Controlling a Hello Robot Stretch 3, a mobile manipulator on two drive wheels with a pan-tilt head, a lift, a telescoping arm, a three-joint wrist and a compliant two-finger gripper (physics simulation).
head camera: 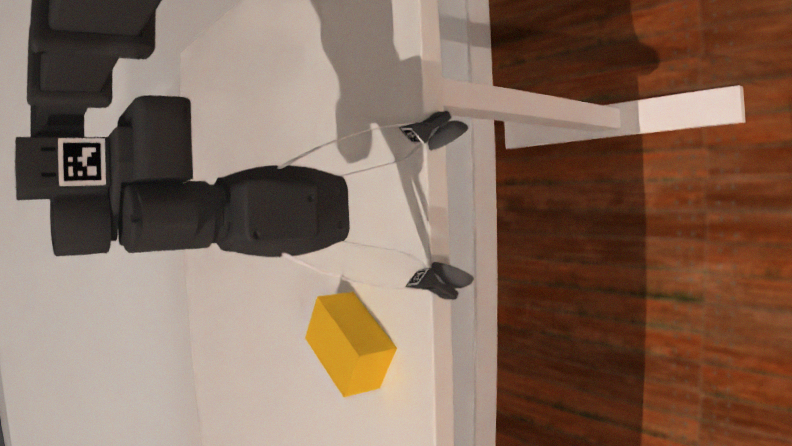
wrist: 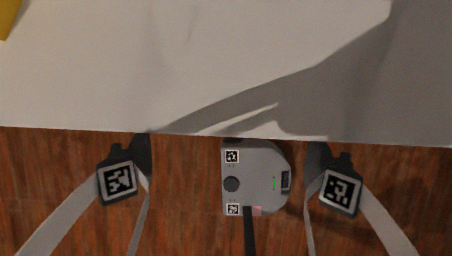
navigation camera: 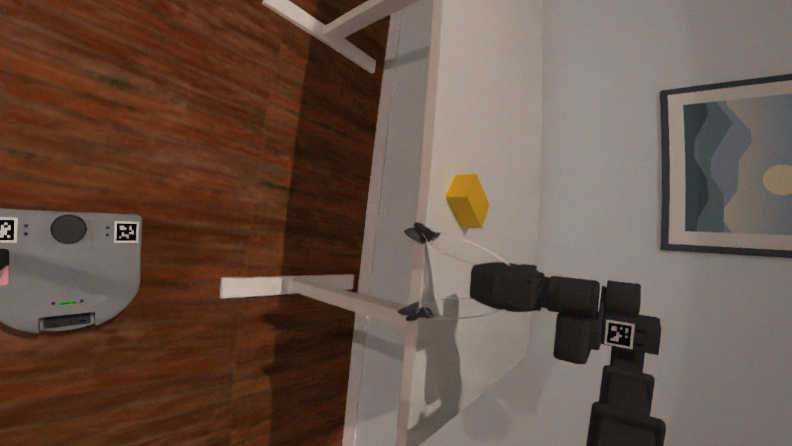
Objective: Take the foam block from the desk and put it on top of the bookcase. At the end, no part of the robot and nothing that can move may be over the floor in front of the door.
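Where they show: gripper, fingertip midpoint: [head camera: 464,203] [wrist: 230,151] [navigation camera: 403,270]; robot's base, origin of the base link: [wrist: 232,168] [navigation camera: 69,227].
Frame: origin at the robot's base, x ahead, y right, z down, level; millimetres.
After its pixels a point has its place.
The yellow foam block [head camera: 349,343] @(y 523, x 103, z -995 mm) [navigation camera: 468,200] @(y 517, x 108, z -994 mm) lies on the white desk [head camera: 254,354] @(y 878, x 167, z -950 mm) [navigation camera: 487,72] @(y 692, x 443, z -950 mm), near its front edge. A corner of the block [wrist: 7,17] @(y 520, x 105, z -955 mm) shows at the top left in the wrist view. My gripper [head camera: 440,204] @(y 425, x -22, z -923 mm) [navigation camera: 419,272] @(y 425, x -22, z -923 mm) [wrist: 230,151] @(y 425, x -22, z -923 mm) is open and empty, with its fingertips wide apart over the desk's front edge. The block lies to one side of the gripper, beyond one finger and apart from it. The bookcase and the door do not show in these views.
My grey base [navigation camera: 72,265] @(y 9, x -91, z -160 mm) [wrist: 255,177] @(y 30, x -105, z -160 mm) stands on the wooden floor in front of the desk. White desk legs [head camera: 687,113] [navigation camera: 252,286] reach out over the floor. A framed picture [navigation camera: 731,166] @(y 1263, x 285, z -1531 mm) hangs on the wall behind the desk.
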